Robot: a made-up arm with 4 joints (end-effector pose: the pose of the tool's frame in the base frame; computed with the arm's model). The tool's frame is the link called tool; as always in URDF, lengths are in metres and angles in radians. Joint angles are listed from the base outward.
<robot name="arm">
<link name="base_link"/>
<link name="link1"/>
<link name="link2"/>
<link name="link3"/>
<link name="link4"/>
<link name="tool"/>
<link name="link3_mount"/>
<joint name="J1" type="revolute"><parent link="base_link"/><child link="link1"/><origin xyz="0 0 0.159"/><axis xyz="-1 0 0"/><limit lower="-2.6" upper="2.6" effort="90" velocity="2.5"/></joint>
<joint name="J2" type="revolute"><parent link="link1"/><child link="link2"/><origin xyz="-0.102 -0.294 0.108"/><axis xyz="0 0 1"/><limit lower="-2.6" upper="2.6" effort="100" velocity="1.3"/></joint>
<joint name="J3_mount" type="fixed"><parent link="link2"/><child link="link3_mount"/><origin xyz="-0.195 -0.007 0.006"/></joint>
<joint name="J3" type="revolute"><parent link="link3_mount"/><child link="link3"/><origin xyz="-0.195 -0.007 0.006"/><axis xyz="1 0 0"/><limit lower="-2.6" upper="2.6" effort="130" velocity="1.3"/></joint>
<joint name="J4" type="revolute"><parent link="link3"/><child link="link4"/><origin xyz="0.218 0.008 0.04"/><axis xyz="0 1 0"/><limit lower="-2.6" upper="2.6" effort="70" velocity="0.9"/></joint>
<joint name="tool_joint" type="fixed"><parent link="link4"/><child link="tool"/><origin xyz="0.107 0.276 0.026"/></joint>
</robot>
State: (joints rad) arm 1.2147 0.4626 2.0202 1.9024
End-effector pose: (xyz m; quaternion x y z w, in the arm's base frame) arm -0.2318 0.2264 0.7150 0.2303 0.8620 0.3044 0.3336
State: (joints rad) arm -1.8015 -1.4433 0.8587 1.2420
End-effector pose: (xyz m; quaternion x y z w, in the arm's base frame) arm 0.0935 -0.2570 -0.0608 -0.9354 -0.3481 0.0545 0.0290
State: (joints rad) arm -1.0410 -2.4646 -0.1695 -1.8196
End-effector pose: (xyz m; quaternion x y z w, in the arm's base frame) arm 0.2533 -0.3707 -0.0635 -0.5263 0.0918 -0.5868 0.6085
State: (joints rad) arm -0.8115 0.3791 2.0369 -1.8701
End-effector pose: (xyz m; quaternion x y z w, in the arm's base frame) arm -0.2173 -0.6552 -0.0764 0.7009 -0.0511 -0.6902 0.1724
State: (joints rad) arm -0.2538 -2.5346 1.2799 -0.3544
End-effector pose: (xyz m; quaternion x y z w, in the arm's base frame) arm -0.0527 -0.3221 0.5106 0.0576 -0.4990 -0.8550 0.1293
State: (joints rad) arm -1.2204 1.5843 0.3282 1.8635
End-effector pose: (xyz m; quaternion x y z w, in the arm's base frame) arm -0.3770 -0.2998 -0.2379 -0.2226 0.2198 0.7772 0.5460
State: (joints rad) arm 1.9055 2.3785 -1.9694 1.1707
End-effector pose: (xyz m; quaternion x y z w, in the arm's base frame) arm 0.0916 -0.0355 0.4313 0.8022 0.0985 -0.5811 0.0949
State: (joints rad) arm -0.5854 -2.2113 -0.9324 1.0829
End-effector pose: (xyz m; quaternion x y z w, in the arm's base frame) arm 0.0543 -0.1657 -0.1108 0.2679 0.7547 -0.5957 0.0617
